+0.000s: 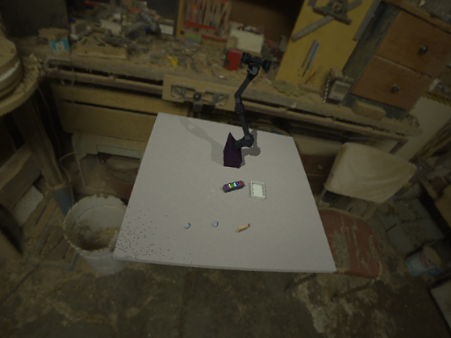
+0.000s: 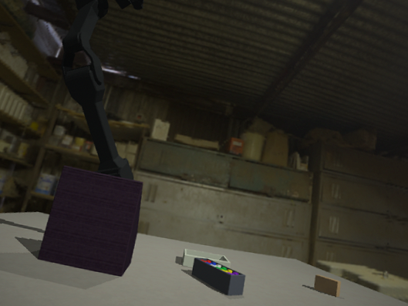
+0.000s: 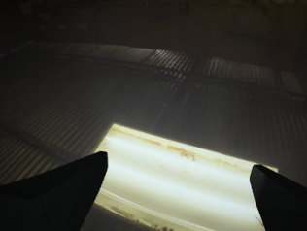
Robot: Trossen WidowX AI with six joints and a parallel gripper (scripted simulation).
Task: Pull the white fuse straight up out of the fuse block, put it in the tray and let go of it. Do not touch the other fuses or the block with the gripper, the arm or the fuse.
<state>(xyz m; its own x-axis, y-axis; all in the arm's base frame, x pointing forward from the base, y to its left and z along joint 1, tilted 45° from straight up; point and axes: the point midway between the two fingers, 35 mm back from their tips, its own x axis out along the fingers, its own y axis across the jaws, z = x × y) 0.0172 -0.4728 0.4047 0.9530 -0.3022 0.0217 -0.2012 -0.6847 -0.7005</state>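
Now: the white fuse 740 mm below my gripper tip, 300 mm ahead of it and 90 mm to the left of it. Also, from my gripper tip: tan block 750 mm below, 620 mm ahead, 160 mm to the left; then pale tray 760 mm below, 290 mm ahead, 260 mm to the left.
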